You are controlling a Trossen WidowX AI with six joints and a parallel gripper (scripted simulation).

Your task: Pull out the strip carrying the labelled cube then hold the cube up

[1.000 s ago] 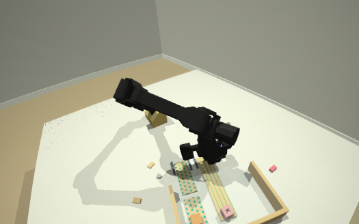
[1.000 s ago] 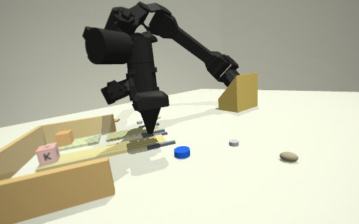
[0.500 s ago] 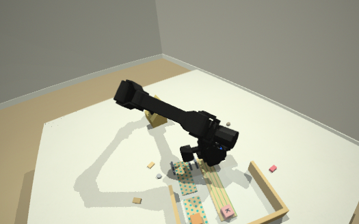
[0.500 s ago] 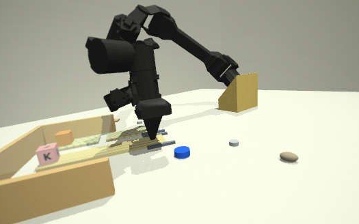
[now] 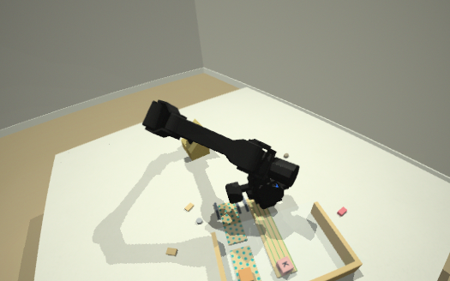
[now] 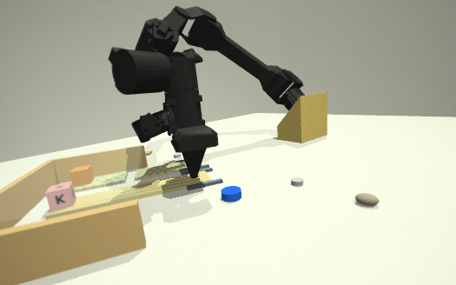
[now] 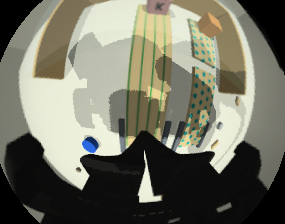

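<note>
Now: gripper tip 1 cm past the blue disc and 10 cm to the right of it. Also, from my gripper tip: tan pebble (13 cm behind, 24 cm to the left).
</note>
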